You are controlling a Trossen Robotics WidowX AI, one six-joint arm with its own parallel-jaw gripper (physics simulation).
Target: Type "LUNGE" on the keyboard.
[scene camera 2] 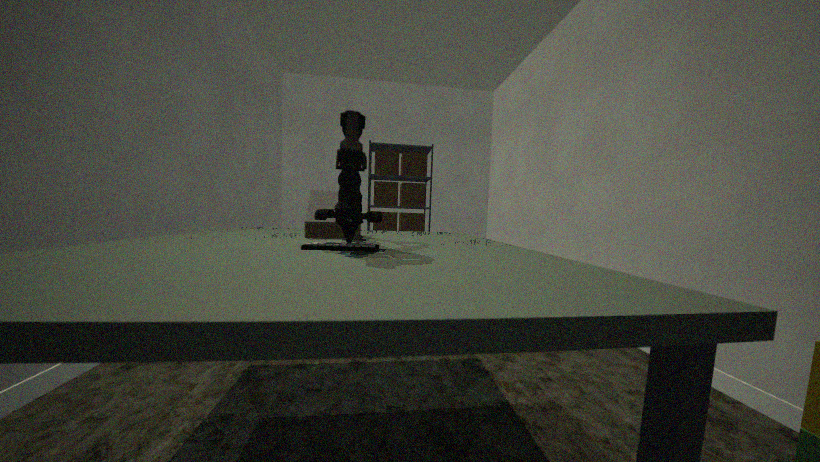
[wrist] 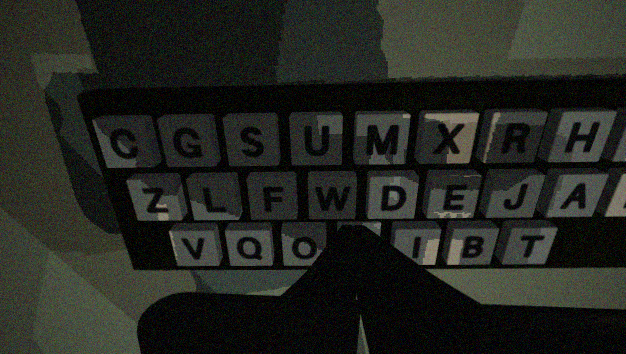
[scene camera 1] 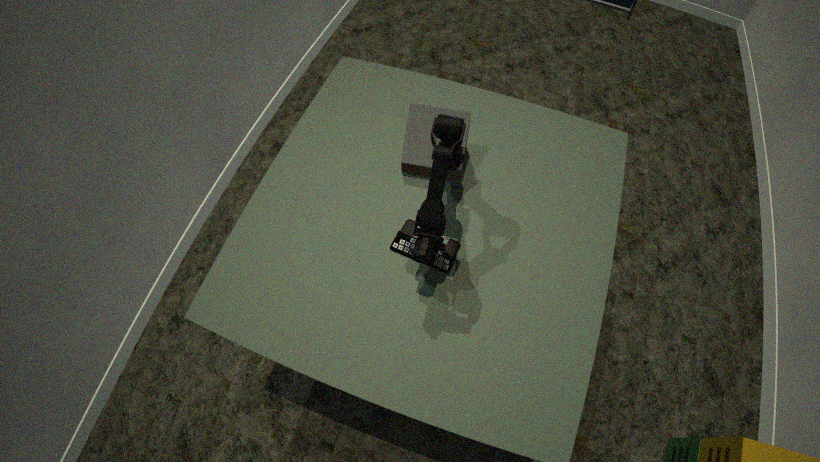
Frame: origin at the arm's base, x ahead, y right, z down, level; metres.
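Seen in the pictures: gripper, fingertip midpoint: [wrist: 351, 236].
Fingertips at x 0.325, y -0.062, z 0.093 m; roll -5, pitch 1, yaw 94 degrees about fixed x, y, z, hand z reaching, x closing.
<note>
Pixels of each thing's top centre, then the offset from my fingertips to it. Level surfaces: height alone.
- black keyboard at its top centre: [wrist: 408, 198] [scene camera 2: 341, 243] [scene camera 1: 422, 250] dz -0.005, dx +0.018, dy +0.018 m
- L key at its top centre: [wrist: 213, 200] dz -0.005, dx +0.019, dy -0.047 m
- U key at its top centre: [wrist: 316, 141] dz -0.005, dx +0.039, dy -0.012 m
- G key at its top centre: [wrist: 187, 143] dz -0.005, dx +0.040, dy -0.052 m
- E key at its top centre: [wrist: 453, 197] dz -0.005, dx +0.018, dy +0.033 m
- pale green table at its surface level: dz +0.011 m
The black keyboard [scene camera 1: 421, 260] [scene camera 2: 312, 247] [wrist: 225, 101] lies flat on the table with grey letter keys. In the wrist view, the L key [wrist: 215, 197], U key [wrist: 316, 140], G key [wrist: 187, 141] and E key [wrist: 454, 196] show. My gripper [scene camera 2: 349, 239] [wrist: 351, 236] is shut and empty, pointing down at the keyboard. In the wrist view its tips cover most of the bottom-row key between O and I, whose letter is hidden. Contact with that key cannot be told. In scene camera 1 the arm hides the tips and the keyboard's middle.
The arm rises beside a pale box [scene camera 1: 423, 134] [scene camera 2: 322, 230] on the pale green table [scene camera 1: 545, 200] [scene camera 2: 573, 298]. A shelf rack [scene camera 2: 401, 147] with brown boxes stands far behind the table. A yellow and green object [scene camera 1: 771, 450] shows at the lower right.
</note>
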